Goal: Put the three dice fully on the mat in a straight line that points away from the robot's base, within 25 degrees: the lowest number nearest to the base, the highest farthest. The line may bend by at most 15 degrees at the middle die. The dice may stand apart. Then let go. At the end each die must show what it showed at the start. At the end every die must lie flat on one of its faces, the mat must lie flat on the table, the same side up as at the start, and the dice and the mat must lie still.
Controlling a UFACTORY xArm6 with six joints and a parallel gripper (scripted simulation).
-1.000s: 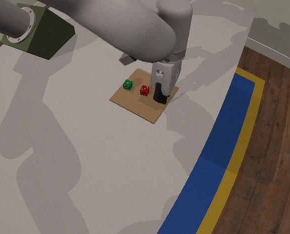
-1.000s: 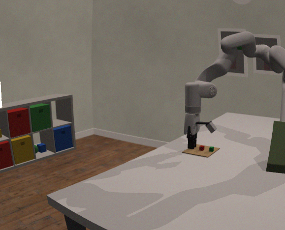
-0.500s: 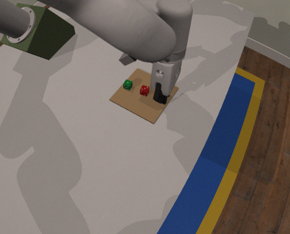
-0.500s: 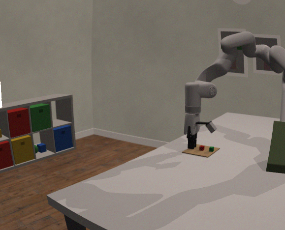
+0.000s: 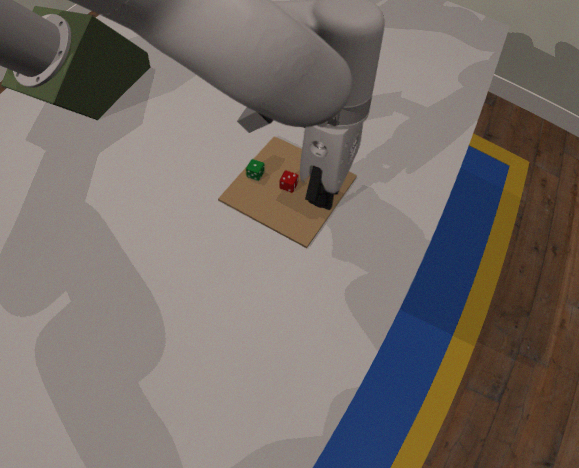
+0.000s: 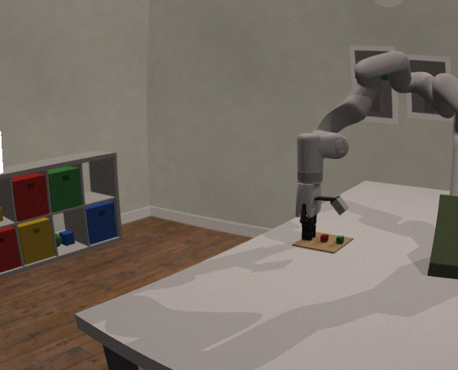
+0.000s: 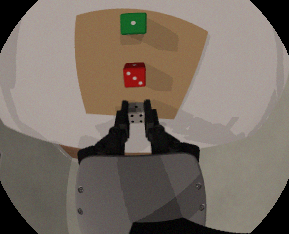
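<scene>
My hand is 1 cm above the white die. Also, from my hand: red die 5 cm behind, 1 cm below; then tan mat 5 cm behind, 3 cm below; then green die 10 cm behind, 1 cm below.
</scene>
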